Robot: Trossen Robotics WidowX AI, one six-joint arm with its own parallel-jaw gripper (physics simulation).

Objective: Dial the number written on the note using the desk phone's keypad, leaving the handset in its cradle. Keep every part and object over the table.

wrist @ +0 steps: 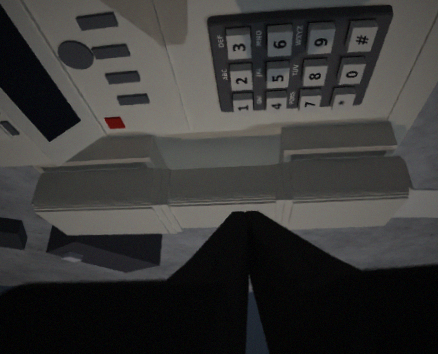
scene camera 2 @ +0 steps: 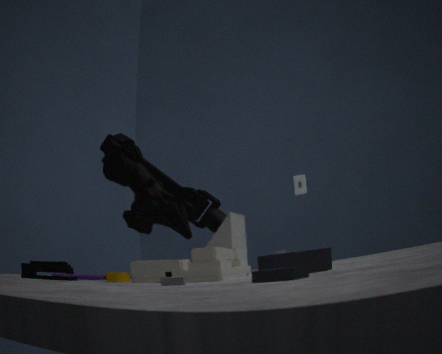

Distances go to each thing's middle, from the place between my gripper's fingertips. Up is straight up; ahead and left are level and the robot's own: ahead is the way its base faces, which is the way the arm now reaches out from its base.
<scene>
Right now my hand is 20 mm short of the desk phone (wrist: 89, 89), 10 mm to the right of it and 70 mm above it. Round my hand: 3 key (wrist: 238, 40) 20 mm to the right, 60 mm below.
</scene>
